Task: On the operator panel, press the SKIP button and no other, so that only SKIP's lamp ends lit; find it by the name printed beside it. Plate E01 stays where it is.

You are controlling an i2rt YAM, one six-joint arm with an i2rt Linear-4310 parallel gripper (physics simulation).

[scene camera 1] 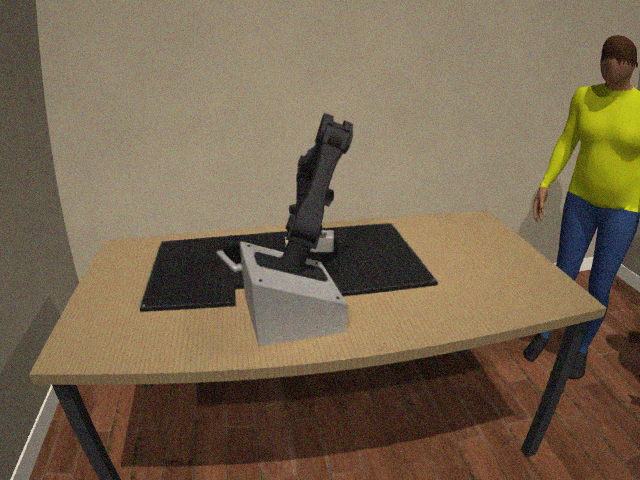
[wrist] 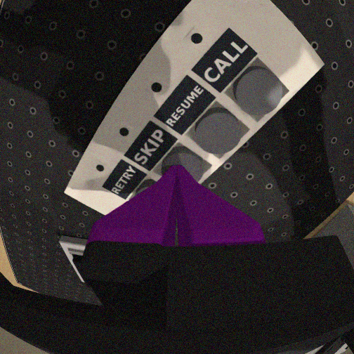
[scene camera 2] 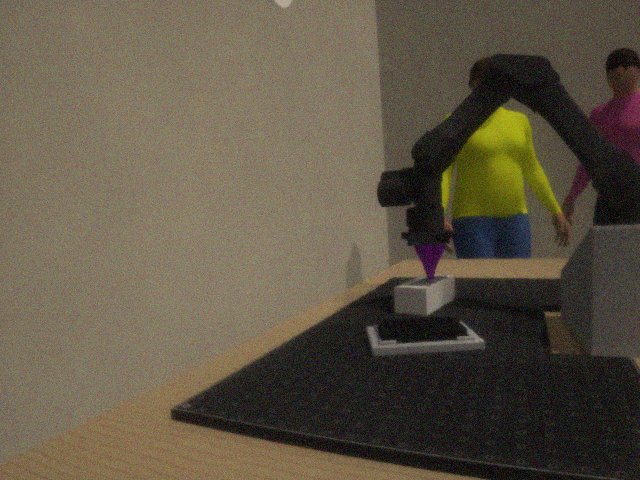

Path:
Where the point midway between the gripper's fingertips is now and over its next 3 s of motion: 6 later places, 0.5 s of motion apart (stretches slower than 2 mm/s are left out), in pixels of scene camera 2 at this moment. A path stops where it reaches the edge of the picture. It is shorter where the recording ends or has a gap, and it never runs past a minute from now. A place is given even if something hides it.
My gripper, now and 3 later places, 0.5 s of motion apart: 430,280; 429,283; 428,268; 430,264

